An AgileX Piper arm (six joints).
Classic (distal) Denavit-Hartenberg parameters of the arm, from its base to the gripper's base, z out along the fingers. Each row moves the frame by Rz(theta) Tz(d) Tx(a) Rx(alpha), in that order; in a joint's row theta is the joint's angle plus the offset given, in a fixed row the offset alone. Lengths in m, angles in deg.
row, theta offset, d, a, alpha
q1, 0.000, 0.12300, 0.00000, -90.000
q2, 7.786, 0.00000, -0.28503, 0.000
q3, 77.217, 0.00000, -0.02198, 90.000
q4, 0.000, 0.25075, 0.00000, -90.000
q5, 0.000, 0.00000, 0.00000, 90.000
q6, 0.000, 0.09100, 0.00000, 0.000
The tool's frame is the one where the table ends.
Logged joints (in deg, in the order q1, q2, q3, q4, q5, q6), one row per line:
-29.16 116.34 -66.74 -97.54 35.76 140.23
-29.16 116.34 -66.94 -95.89 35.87 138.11
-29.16 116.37 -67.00 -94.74 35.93 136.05
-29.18 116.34 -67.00 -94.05 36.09 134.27
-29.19 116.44 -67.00 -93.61 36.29 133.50
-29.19 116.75 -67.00 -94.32 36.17 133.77
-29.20 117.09 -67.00 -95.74 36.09 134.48
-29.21 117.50 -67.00 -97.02 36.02 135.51
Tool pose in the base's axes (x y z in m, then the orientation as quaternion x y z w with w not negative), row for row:
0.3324 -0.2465 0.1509 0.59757 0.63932 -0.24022 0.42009
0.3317 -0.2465 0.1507 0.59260 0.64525 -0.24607 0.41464
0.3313 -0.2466 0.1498 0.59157 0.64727 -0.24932 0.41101
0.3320 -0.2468 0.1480 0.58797 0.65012 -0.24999 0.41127
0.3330 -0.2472 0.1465 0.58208 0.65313 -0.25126 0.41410
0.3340 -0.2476 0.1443 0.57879 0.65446 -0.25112 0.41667
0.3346 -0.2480 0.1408 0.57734 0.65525 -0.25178 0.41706
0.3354 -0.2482 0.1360 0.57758 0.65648 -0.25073 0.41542
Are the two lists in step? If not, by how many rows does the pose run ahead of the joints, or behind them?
The pose runs 2 rows ahead of the joints: the pose in row i belongs to the joints in row i + 2.
